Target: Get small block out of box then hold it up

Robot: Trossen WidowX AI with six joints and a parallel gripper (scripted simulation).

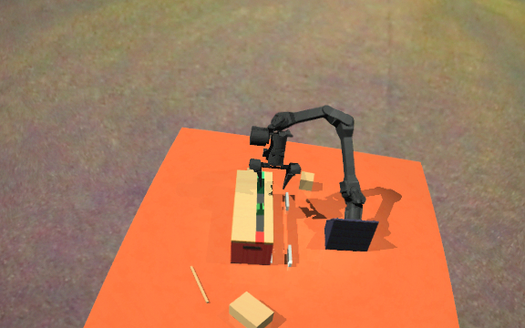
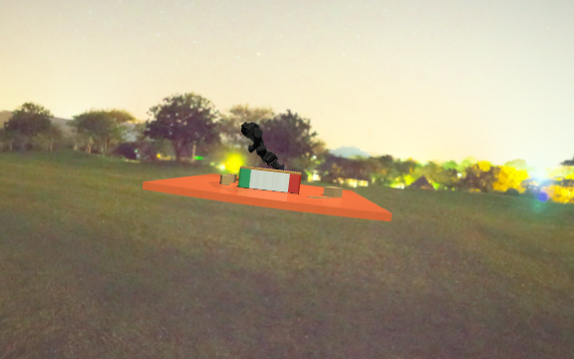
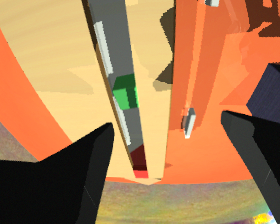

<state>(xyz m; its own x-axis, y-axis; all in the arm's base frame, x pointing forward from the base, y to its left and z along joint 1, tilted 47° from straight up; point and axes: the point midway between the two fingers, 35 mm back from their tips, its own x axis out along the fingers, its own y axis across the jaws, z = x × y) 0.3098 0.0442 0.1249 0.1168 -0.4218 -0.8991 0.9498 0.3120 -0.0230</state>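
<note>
The long box lies 2 cm ahead of my gripper tip, 5 cm to the left of it and 10 cm below it. Also, from my gripper tip: green block: 3 cm ahead, 4 cm to the left, 8 cm below; thin tan rod: 16 cm ahead, 39 cm to the left, 16 cm below.
</note>
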